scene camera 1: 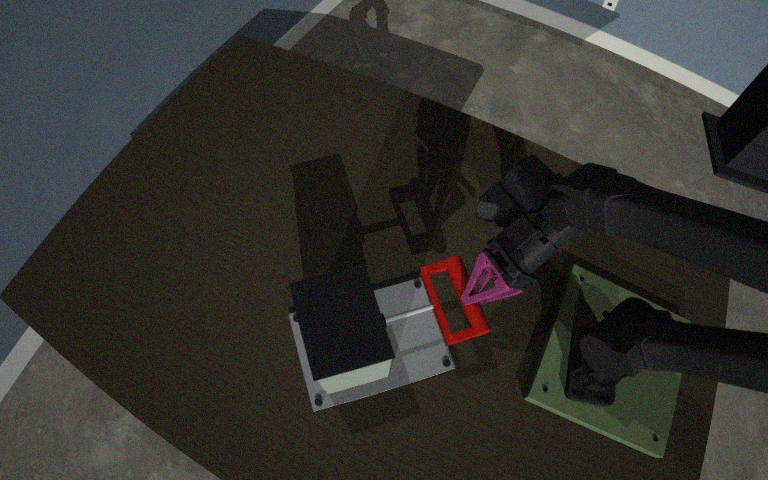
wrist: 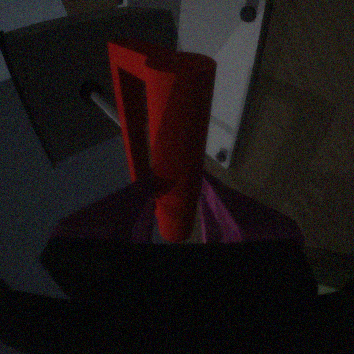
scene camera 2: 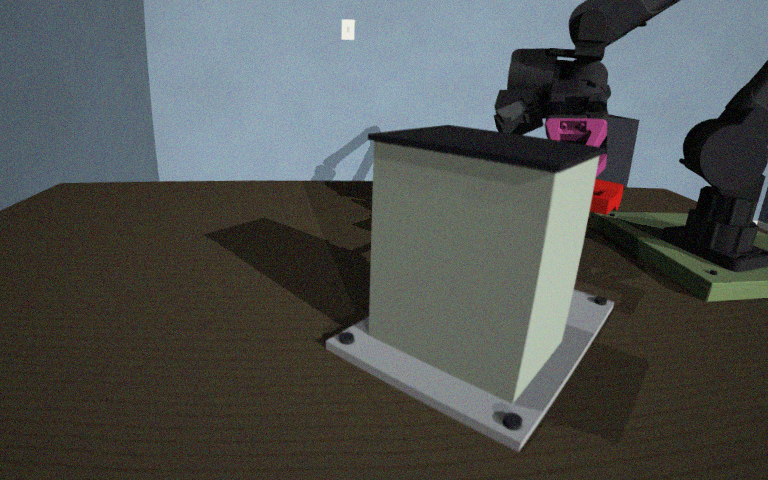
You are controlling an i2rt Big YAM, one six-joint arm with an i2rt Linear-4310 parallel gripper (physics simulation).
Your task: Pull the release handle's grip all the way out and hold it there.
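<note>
The red rectangular grip [scene camera 1: 478, 319] [scene camera 2: 608, 198] [wrist: 182, 125] stands well out from the housing, on a thin light rod [scene camera 1: 410, 314] [wrist: 106, 107]. The housing [scene camera 1: 339, 322] [scene camera 2: 453, 254] [wrist: 50, 100] is a tall pale box with a black top, on a grey base plate [scene camera 1: 396, 294] [scene camera 2: 424, 376] [wrist: 235, 75]. In scene camera 1 the grip appears at the plate's edge, with a length of rod showing. My gripper [scene camera 1: 464, 301] [wrist: 176, 177], with pink fingers, is shut on the grip's outer bar. In scene camera 2 the housing hides the rod and the fingertips.
The arm's own base stands on a green plate [scene camera 1: 634, 418] [scene camera 2: 741, 288], beside the handle's outer side. The dark arm links pass above the brown table [scene camera 1: 198, 198] [scene camera 2: 141, 339]. A dark block [scene camera 1: 741, 135] [scene camera 2: 623, 147] stands beyond the table.
</note>
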